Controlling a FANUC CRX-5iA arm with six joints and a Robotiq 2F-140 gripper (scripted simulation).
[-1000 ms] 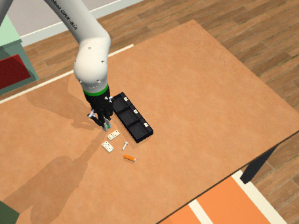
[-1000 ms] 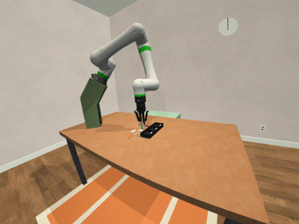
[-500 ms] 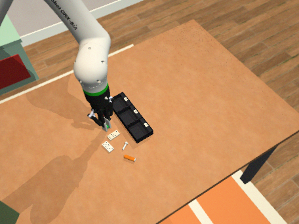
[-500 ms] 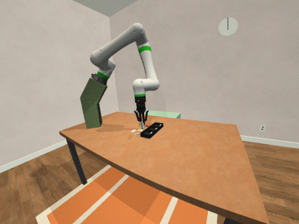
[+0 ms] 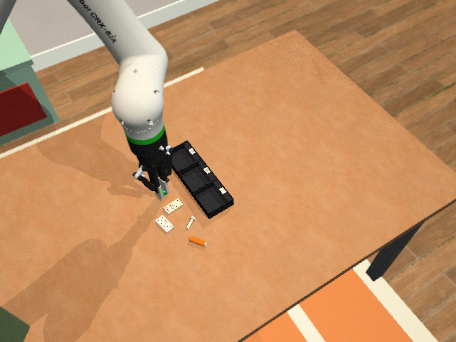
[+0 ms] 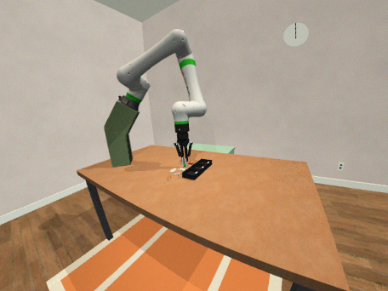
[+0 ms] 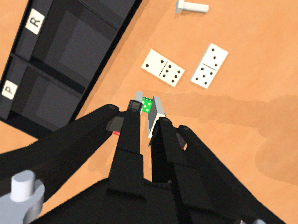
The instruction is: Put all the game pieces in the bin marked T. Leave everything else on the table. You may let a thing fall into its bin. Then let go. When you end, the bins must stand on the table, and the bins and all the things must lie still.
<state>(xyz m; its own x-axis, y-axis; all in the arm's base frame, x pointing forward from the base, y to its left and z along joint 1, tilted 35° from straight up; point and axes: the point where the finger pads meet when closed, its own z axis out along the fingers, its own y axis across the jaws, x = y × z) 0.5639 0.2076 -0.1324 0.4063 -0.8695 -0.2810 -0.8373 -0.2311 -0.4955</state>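
Right now the domino is 10 mm ahead of my hand, 50 mm to the right of it and 40 mm below it. From my hand the other things lie so: red cylinder (60 mm to the left, 40 mm below); black three-compartment bin (110 mm ahead, 10 mm to the left, 30 mm below); green die (30 mm below).
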